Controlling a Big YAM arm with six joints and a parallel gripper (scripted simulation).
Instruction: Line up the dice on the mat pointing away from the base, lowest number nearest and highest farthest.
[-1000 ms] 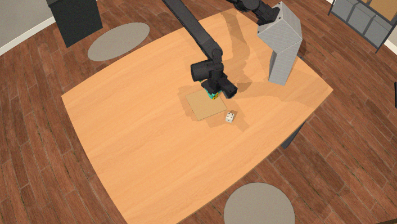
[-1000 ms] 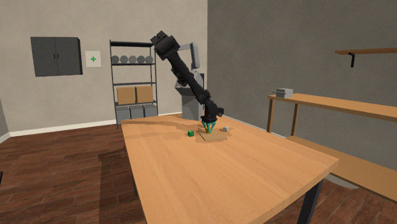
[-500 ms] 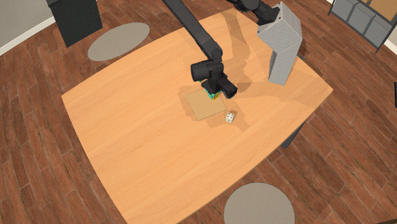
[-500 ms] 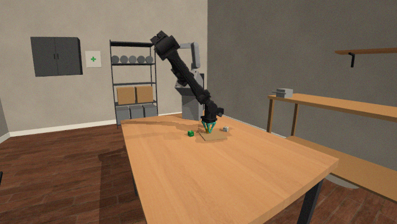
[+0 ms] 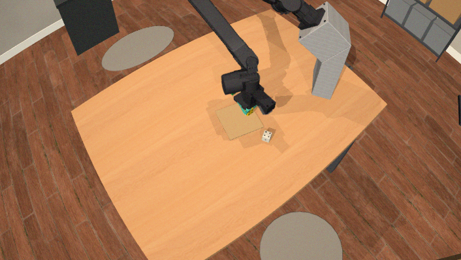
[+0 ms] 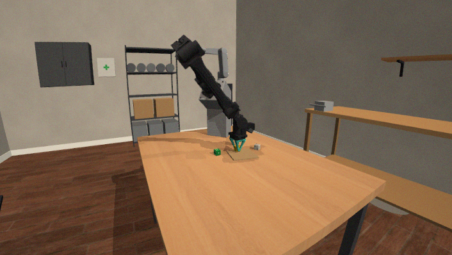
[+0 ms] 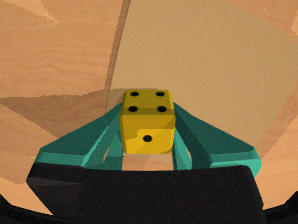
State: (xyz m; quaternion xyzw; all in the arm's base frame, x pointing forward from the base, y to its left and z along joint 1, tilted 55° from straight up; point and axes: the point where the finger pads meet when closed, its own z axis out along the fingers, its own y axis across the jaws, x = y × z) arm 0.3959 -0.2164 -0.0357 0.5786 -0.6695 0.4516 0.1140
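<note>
My gripper is now right at the yellow die. Round my hand: green die 10 cm to the right, 6 cm behind; then tan mat 4 cm ahead, 2 cm below, 1 cm to the right; then white die 11 cm to the left, 6 cm ahead.
</note>
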